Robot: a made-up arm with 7 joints.
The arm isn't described. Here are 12 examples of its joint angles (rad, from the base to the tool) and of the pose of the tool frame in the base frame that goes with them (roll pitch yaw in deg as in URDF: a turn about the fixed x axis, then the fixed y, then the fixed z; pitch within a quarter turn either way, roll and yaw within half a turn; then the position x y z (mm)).
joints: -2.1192 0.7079 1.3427 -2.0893 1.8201 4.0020 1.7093
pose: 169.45 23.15 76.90 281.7 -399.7 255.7
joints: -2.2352 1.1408 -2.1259 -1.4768 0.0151 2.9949 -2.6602
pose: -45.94 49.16 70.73 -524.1 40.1 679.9
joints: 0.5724 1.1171 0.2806 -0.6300 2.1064 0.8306 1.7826
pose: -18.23 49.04 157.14 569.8 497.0 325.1
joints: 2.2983 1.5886 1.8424 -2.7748 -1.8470 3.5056 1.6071
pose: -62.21 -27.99 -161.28 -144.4 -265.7 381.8
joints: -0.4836 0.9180 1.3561 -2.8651 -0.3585 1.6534 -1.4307
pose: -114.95 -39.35 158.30 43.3 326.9 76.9
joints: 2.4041 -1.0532 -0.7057 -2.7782 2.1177 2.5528 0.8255
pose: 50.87 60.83 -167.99 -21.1 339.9 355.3
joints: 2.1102 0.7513 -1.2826 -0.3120 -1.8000 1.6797 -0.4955
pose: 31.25 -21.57 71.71 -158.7 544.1 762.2
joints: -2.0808 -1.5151 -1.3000 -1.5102 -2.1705 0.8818 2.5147
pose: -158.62 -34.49 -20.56 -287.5 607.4 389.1
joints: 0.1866 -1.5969 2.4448 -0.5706 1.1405 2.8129 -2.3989
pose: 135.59 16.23 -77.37 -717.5 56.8 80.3
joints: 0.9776 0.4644 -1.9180 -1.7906 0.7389 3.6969 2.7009
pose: -10.48 61.89 -79.35 359.7 -305.6 600.0
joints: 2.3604 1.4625 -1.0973 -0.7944 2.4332 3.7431 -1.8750
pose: 94.37 -50.89 148.00 -197.0 634.7 184.8
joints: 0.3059 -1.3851 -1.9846 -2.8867 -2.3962 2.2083 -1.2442
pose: 154.34 18.58 82.91 245.7 -196.4 123.0
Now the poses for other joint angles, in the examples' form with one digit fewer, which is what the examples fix.
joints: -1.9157 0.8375 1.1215 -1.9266 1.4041 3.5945 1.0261
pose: -173.8 42.5 140.3 297 -460 187
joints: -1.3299 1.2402 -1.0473 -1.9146 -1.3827 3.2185 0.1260
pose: 147.8 43.6 -38.2 -346 -391 18
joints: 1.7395 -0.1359 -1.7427 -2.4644 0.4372 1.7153 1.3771
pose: 133.8 30.4 -103.3 473 5 169
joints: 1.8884 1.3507 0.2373 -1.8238 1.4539 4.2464 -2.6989
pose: 152.9 43.7 171.7 -193 304 -163
